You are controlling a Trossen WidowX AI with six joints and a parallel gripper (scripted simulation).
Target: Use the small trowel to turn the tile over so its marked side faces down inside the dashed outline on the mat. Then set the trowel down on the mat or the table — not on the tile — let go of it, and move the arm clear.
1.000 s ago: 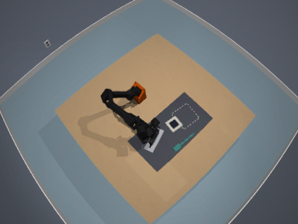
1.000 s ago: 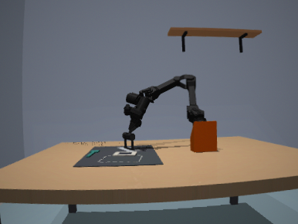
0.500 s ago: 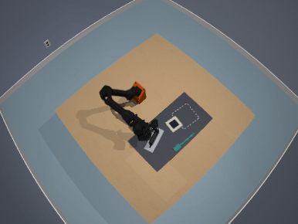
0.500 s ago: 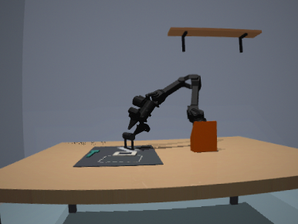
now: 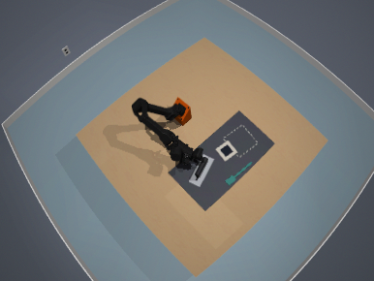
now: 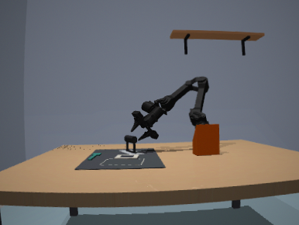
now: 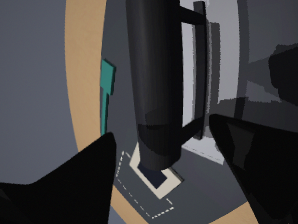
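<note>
My gripper tip is 70 mm short of the dark mat, 140 mm to the right of it and 110 mm above it. Round my gripper tip: beige tile: 50 mm ahead, 190 mm to the left, 80 mm below; teal trowel: 210 mm ahead, 110 mm to the left, 80 mm below.
</note>
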